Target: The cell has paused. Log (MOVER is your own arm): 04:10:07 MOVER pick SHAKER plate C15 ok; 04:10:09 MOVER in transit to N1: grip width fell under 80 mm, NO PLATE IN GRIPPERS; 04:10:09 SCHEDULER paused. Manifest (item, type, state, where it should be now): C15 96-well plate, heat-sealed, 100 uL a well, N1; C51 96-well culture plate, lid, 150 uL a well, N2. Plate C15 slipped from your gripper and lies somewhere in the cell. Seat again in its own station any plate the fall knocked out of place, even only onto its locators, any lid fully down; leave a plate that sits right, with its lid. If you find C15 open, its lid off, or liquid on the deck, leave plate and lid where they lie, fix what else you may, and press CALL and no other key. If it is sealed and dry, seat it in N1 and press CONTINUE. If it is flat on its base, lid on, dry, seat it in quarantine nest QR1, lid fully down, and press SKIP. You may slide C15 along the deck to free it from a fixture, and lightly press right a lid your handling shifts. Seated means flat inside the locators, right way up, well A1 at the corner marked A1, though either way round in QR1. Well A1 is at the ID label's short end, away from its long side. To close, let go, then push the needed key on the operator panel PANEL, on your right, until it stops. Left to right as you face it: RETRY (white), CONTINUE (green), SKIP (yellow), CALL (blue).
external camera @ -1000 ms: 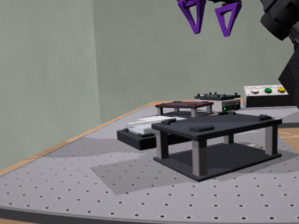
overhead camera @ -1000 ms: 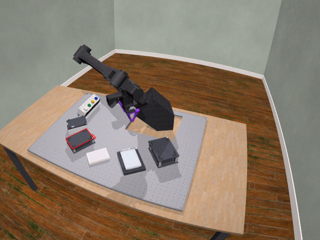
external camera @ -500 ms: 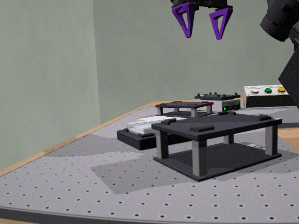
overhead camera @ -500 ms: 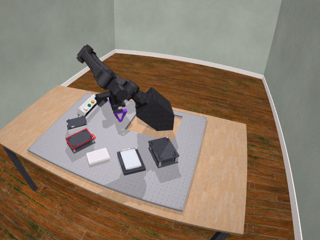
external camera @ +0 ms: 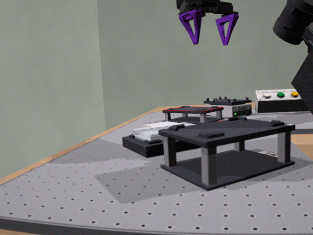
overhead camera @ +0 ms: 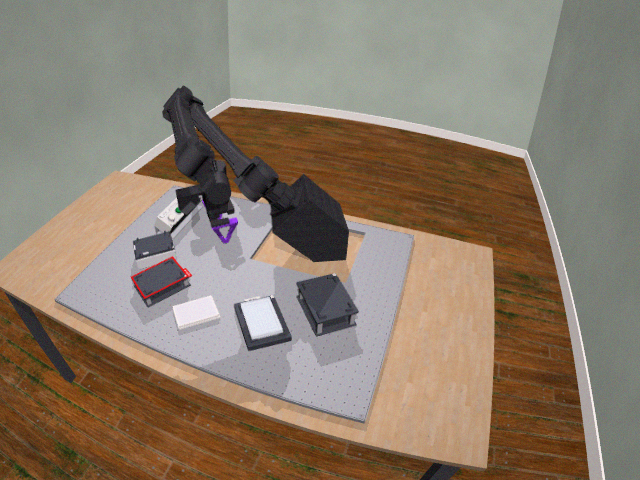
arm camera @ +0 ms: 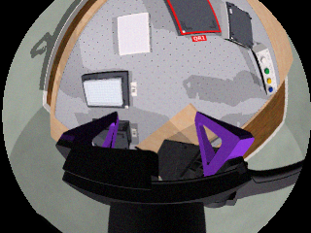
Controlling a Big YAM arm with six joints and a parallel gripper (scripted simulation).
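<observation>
Right now the white plate is 12 cm ahead of my hand, 6 cm to the right of it and 22 cm below it. Also, from my hand: red-edged nest (5 cm ahead, 22 cm to the right, 19 cm below); then clear lid (10 cm ahead, 14 cm to the left, 19 cm below); then white key (21 cm behind, 32 cm to the right, 16 cm below).
</observation>
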